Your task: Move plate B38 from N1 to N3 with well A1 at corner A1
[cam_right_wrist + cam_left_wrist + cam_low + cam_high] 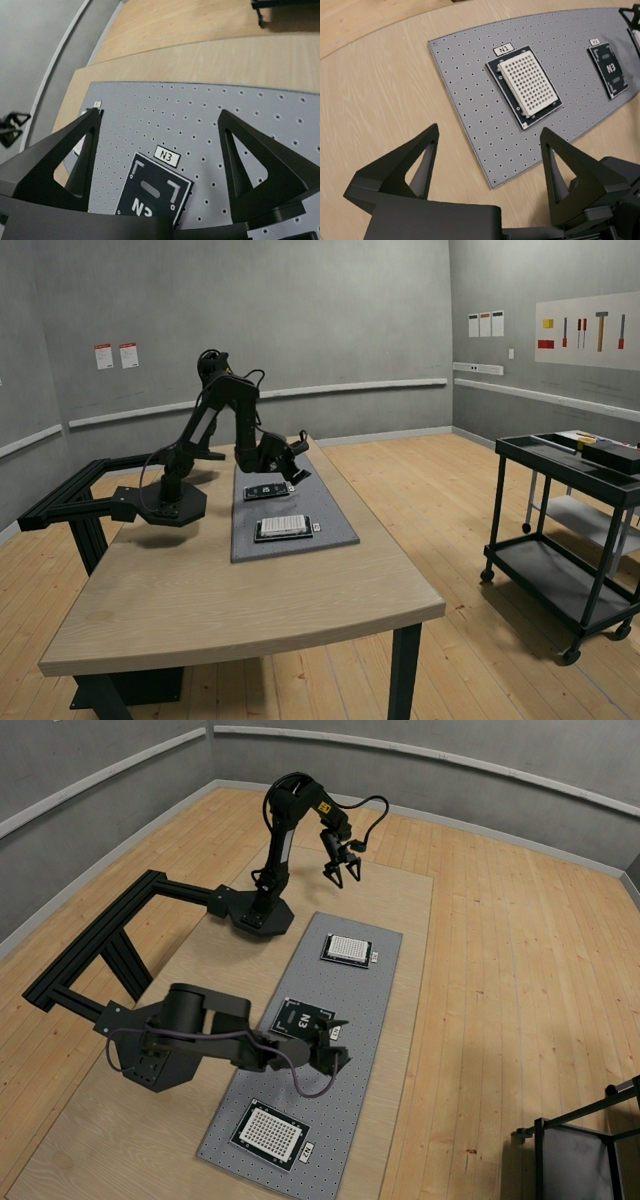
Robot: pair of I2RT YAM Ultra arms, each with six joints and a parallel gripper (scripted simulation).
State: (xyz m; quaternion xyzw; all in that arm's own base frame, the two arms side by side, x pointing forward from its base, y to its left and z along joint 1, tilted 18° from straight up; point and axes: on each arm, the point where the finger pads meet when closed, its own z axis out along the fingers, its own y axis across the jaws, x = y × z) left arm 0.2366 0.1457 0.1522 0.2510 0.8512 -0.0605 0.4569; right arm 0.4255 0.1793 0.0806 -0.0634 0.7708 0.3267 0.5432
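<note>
Now: the dark nest 47 cm to the right of my left hand, 17 cm below it and 4 cm ahead of it.
</note>
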